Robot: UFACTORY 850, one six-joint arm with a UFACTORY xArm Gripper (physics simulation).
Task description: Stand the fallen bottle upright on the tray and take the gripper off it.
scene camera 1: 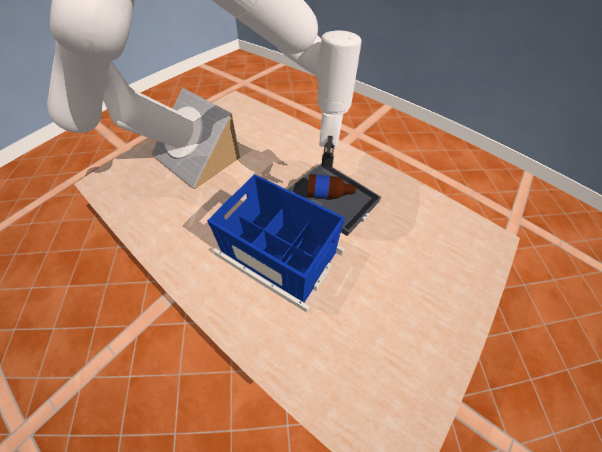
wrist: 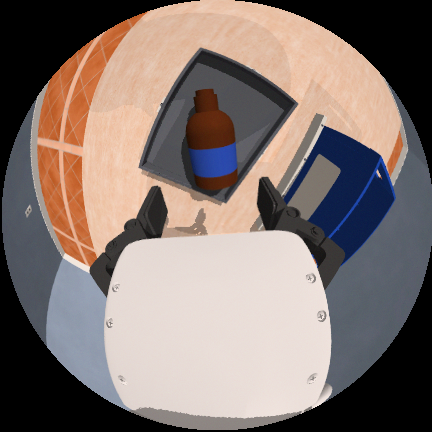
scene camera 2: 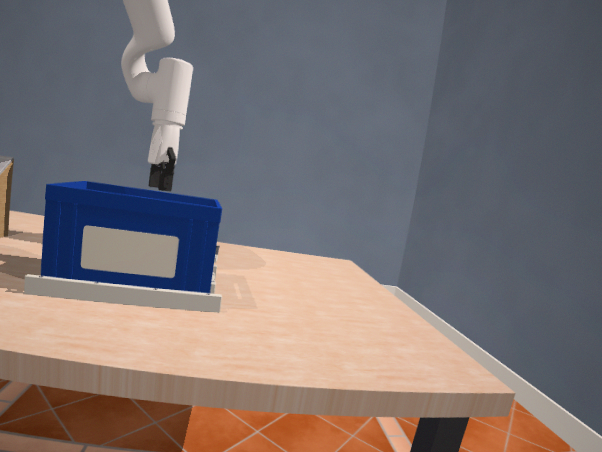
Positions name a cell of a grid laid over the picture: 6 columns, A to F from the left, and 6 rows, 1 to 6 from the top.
In view: the gripper (scene camera 2: B3).
The gripper also shows in scene camera 1 (scene camera 1: D3) and in the wrist view (wrist: C3).
